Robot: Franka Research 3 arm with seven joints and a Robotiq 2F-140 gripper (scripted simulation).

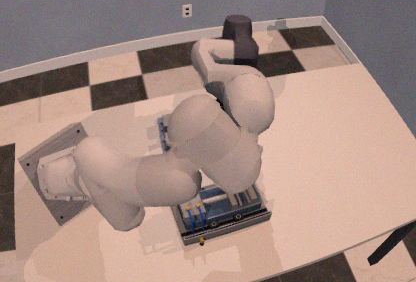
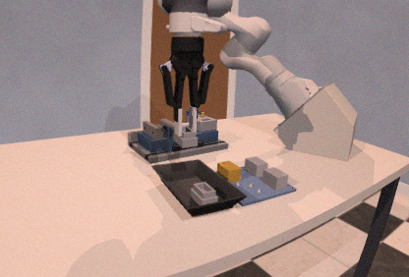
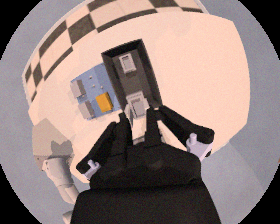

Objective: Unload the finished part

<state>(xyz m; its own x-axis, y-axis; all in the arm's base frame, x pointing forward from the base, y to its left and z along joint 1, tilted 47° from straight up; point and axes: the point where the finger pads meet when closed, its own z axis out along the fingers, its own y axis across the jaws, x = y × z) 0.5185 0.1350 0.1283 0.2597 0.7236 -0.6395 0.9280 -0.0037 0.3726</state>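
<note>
The yellow block is 140 mm below my hand, 110 mm behind it and 50 mm to the left of it. Round my hand: blue vise: 240 mm to the right, 160 mm behind, 130 mm below; then blue fixture plate: 170 mm below, 140 mm behind, 100 mm to the left.
</note>
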